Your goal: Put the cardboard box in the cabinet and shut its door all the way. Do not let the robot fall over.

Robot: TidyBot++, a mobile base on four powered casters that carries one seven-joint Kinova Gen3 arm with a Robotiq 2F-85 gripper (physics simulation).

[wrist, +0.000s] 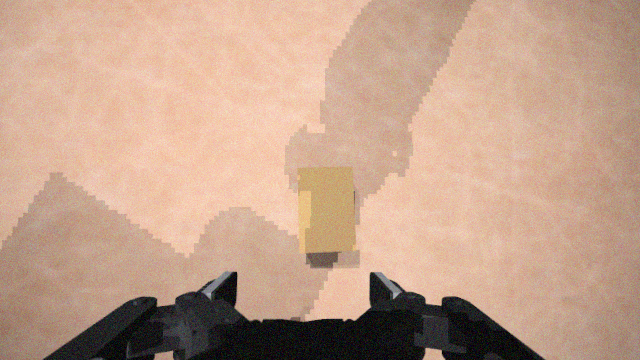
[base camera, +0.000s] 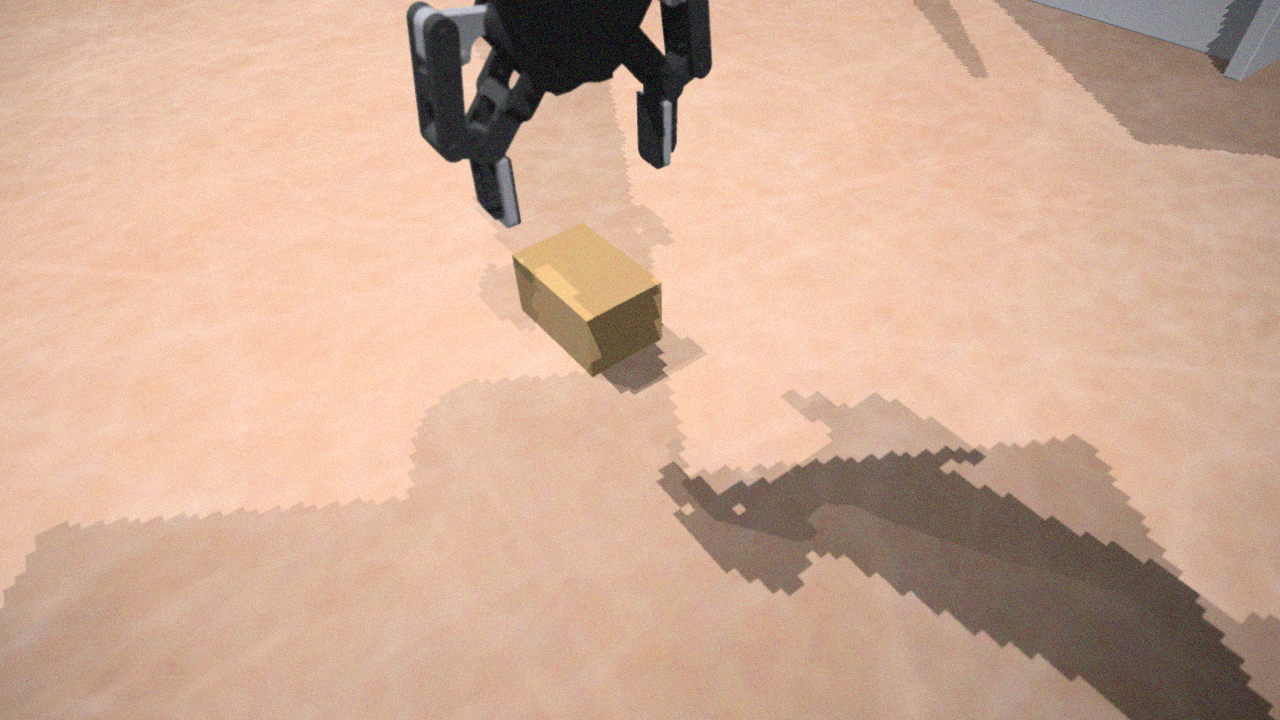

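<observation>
The cardboard box is a small yellow-brown block lying on the floor. In the wrist view its long sides run nearly up and down the picture, and it lies ahead of the fingertips, sideways between their lines. My gripper is open and empty. It hangs above the floor, higher than the box and apart from it. A grey structure, perhaps part of the cabinet, is cut off at the top right of the base camera view. Its door cannot be made out.
The pinkish-tan floor carries several shadows. A dark arm-shaped shadow crosses the lower right of the base camera view. A light grey upright edge stands at the far right of the grey structure.
</observation>
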